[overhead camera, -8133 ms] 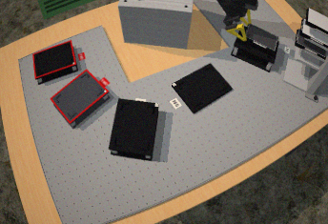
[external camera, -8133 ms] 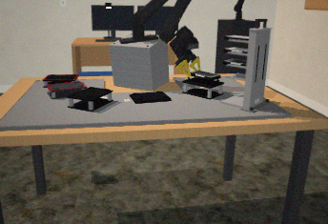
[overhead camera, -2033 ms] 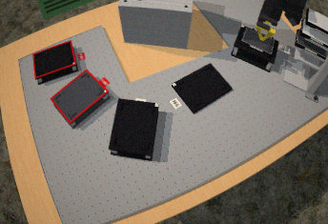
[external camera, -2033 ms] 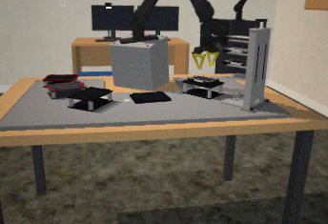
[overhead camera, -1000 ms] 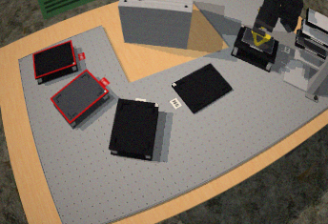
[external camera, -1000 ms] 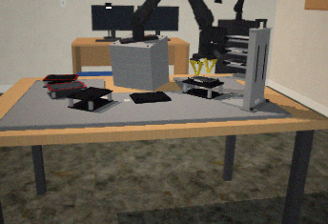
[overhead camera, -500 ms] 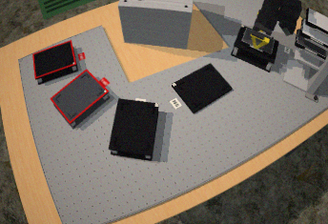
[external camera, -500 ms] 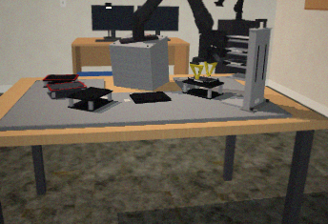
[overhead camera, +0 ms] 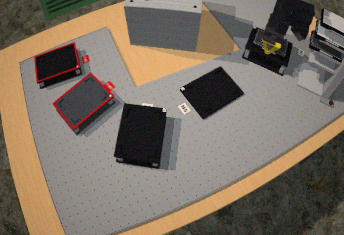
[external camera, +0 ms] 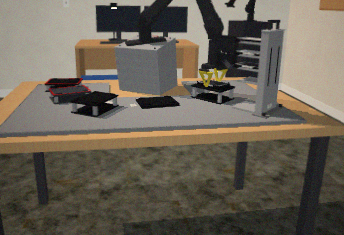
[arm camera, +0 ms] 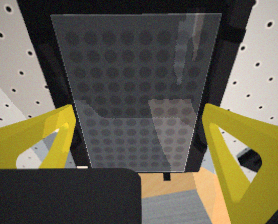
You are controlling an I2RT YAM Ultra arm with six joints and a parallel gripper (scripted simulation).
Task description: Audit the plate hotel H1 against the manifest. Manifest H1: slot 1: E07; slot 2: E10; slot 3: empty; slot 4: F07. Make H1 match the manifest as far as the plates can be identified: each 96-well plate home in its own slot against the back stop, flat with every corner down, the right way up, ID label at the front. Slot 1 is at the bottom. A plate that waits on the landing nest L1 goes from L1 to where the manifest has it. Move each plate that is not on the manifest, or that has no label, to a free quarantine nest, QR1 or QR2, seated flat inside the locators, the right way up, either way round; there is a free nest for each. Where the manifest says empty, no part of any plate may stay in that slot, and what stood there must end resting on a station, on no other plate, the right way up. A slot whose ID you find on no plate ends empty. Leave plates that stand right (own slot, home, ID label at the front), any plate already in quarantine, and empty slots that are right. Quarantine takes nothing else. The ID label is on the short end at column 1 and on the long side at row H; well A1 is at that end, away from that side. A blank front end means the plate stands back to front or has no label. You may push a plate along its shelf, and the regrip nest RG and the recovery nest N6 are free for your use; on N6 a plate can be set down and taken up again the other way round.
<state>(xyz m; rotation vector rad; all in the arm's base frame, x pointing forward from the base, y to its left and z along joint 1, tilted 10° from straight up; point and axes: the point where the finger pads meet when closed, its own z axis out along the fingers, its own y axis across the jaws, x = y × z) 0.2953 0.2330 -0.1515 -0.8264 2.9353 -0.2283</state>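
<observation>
Right now my hand is 1 cm above the black regrip nest RG. The rest, counted from my hand: A1 mark (9 cm behind, 1 cm to the left, 1 cm below); then H1 tag (16 cm to the left, 7 cm below, 7 cm ahead); then RG tag (10 cm behind, 7 cm below, 4 cm to the left).
</observation>
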